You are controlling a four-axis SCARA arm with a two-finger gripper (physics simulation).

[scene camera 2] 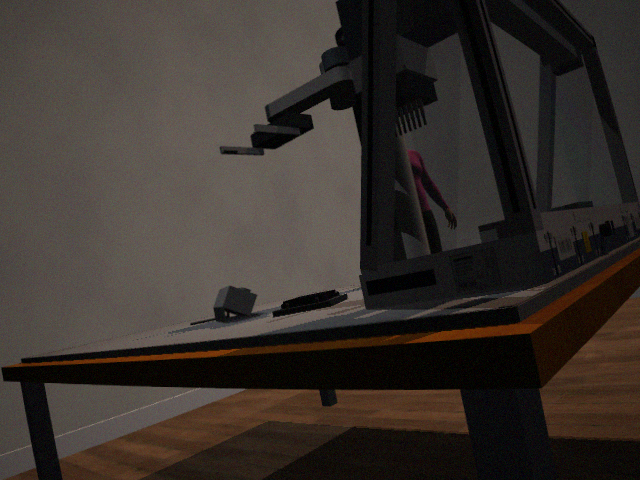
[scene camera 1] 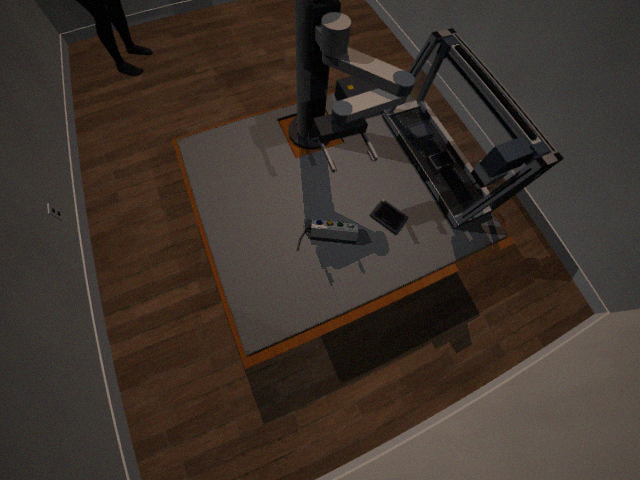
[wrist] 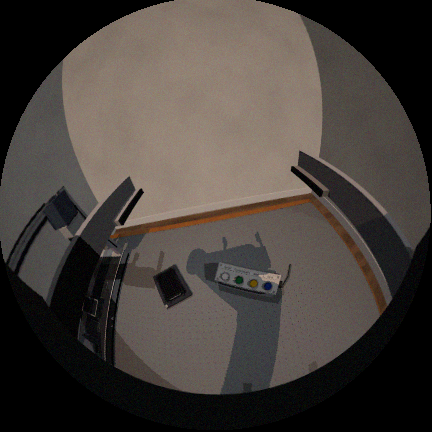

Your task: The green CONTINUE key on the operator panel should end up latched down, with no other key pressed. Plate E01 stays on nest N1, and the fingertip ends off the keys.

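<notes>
The operator panel (scene camera 1: 333,236) (scene camera 2: 236,301) (wrist: 250,273) is a light box standing on the table. Its green key (scene camera 1: 340,224) (wrist: 239,280) sits between the white key (scene camera 1: 351,225) (wrist: 225,276) and the yellow key (scene camera 1: 329,223) (wrist: 253,283); the blue key (scene camera 1: 319,222) (wrist: 268,286) is at the cable end. Key heights are too small to tell. A dark plate (scene camera 1: 389,214) (wrist: 172,285) lies on a dark nest (scene camera 1: 384,222) (scene camera 2: 289,311) (wrist: 162,292); no label is readable. My gripper (scene camera 1: 354,163) (wrist: 214,165) is wide open, empty and high above the table, off the keys.
A framed machine (scene camera 1: 421,170) (scene camera 2: 379,155) stands on the table beside the nest, with a box-shaped head (scene camera 1: 509,156) (wrist: 61,209) on its frame. The panel's cable (scene camera 1: 300,240) (wrist: 288,274) runs from the blue-key end. A person (scene camera 1: 111,36) (scene camera 2: 426,180) stands beyond the table.
</notes>
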